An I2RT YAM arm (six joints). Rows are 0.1 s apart.
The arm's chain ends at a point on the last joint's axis. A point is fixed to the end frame.
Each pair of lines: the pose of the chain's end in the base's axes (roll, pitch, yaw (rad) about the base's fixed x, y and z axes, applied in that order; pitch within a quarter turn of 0, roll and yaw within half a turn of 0; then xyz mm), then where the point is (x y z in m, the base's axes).
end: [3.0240 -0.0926 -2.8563 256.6 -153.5 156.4]
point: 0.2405 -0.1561 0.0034
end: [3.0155 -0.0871 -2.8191 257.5 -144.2 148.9]
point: 0.2419 -0.1459 -0.0041
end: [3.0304 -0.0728 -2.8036 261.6 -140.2 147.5]
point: 0.2488 -0.1436 -0.0058
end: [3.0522 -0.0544 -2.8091 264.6 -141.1 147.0]
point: 0.2556 -0.1466 -0.0065
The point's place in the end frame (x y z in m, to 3 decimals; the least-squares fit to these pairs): 0.002 -0.016 0.153
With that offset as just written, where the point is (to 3 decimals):
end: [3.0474 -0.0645 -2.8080 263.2 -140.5 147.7]
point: 0.252 -0.146 -0.006
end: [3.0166 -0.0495 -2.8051 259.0 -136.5 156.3]
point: 0.249 -0.137 0.003
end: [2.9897 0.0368 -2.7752 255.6 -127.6 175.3]
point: 0.256 -0.119 0.022
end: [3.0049 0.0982 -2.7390 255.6 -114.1 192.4]
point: 0.266 -0.104 0.039
